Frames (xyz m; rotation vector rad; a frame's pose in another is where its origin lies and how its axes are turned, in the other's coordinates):
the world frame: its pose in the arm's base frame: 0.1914 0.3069 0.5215 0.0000 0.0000 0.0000
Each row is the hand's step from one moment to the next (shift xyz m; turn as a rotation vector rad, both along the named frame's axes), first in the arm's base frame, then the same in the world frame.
Working: the arm's base frame: its pose in the world frame: -0.1914 -0.3069 -0.5215 0.0000 0.0000 0.0000

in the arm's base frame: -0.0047 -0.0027 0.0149 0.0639 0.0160 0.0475
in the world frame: -0.0047 -0.0027 0.0149 0.0639 0.0160 0.0475
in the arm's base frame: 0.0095 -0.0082 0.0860 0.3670 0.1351 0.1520
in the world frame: 0.0095 -0.0082 0.0860 0.3670 0.1351 0.1520
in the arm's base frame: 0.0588 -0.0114 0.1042 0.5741 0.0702 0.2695
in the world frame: 0.0588 -0.0114 0.1042 0.5741 0.0702 0.2695
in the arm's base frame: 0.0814 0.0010 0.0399 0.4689 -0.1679 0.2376
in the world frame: 0.0814 0.0010 0.0399 0.4689 -0.1679 0.2376
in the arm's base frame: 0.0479 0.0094 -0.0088 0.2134 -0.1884 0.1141
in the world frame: 0.0479 0.0094 -0.0088 0.2134 -0.1884 0.1141
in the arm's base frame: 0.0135 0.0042 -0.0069 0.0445 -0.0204 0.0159
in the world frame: 0.0135 0.0042 -0.0069 0.0445 -0.0204 0.0159
